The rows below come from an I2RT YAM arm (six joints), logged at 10 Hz.
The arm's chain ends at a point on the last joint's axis. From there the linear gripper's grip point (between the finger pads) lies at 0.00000 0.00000 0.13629 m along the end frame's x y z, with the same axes.
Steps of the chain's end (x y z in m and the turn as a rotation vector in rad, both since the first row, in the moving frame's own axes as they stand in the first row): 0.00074 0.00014 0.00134 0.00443 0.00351 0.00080; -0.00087 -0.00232 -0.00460 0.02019 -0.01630 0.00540; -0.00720 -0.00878 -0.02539 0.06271 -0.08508 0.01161; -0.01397 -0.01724 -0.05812 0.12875 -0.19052 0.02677; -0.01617 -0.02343 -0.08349 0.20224 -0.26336 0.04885; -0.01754 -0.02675 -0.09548 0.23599 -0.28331 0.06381; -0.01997 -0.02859 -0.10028 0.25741 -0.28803 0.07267; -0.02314 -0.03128 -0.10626 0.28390 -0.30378 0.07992; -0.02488 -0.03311 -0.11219 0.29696 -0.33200 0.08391
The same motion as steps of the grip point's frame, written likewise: 0.00122 -0.00046 0.00134 0.00443 0.00351 0.00080; -0.00308 -0.00508 -0.00465 0.02019 -0.01630 0.00540; -0.01872 -0.01738 -0.02615 0.06271 -0.08508 0.01161; -0.03947 -0.03498 -0.06171 0.12875 -0.19052 0.02677; -0.05073 -0.05135 -0.09093 0.20224 -0.26336 0.04885; -0.05424 -0.05939 -0.10464 0.23599 -0.28331 0.06381; -0.05696 -0.06418 -0.11032 0.25741 -0.28803 0.07267; -0.06179 -0.07046 -0.11787 0.28390 -0.30378 0.07992; -0.06693 -0.07408 -0.12548 0.29696 -0.33200 0.08391
